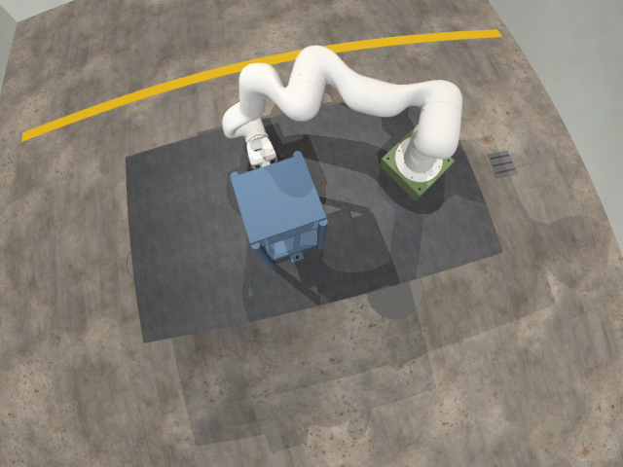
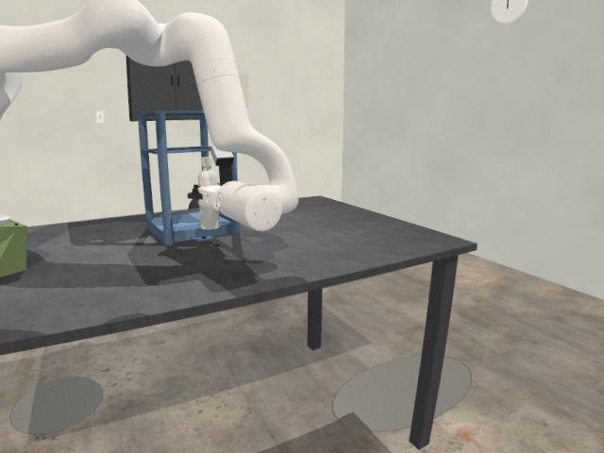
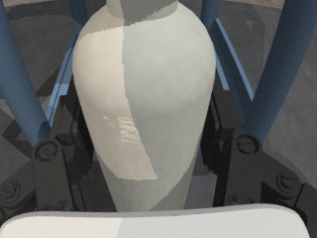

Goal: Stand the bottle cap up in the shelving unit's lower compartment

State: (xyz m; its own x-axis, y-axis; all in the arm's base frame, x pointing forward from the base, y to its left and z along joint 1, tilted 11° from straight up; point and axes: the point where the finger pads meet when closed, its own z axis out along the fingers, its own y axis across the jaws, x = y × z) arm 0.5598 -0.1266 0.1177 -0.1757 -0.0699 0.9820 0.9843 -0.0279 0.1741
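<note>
The shelving unit is 17 cm to the left of my hand and 3 cm above it. From my hand the other things lie so: white bottle 2 cm above.
</note>
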